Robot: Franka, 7 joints.
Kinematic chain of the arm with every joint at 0, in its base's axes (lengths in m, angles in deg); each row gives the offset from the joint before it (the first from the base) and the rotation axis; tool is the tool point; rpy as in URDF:
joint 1: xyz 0 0 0.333 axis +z
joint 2: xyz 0 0 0 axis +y
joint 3: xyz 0 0 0.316 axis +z
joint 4: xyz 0.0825 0 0 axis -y
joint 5: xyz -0.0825 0 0.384 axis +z
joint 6: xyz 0 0 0 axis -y
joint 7: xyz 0.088 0 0 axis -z
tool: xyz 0 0 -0.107 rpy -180 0 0
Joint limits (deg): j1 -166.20..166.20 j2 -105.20..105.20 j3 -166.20..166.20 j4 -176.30..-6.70 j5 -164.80..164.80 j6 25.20..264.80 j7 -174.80..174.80
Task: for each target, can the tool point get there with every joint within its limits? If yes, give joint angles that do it. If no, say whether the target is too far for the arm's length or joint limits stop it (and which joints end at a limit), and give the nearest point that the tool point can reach.
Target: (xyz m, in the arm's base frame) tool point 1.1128 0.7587 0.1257
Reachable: no: too far | nearest point 0.7006 0.4776 0.2025 | short by 0.505 m
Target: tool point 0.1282 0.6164 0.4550
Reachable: yes | joints 120.19 23.48 -58.99 -101.46 87.17 88.12 51.87
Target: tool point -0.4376 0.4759 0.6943
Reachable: yes | joints 85.82 67.86 102.34 -60.60 36.67 90.73 -16.75
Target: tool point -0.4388 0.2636 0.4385
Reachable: yes | joints 39.78 -26.15 113.28 -135.38 43.16 229.08 -79.63
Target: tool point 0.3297 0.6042 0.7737
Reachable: yes | joints 89.00 66.69 -117.94 -56.65 -2.55 197.02 54.91
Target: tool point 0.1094 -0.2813 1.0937
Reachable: yes | joints 32.60 15.04 -133.35 -39.69 16.20 112.96 -107.72
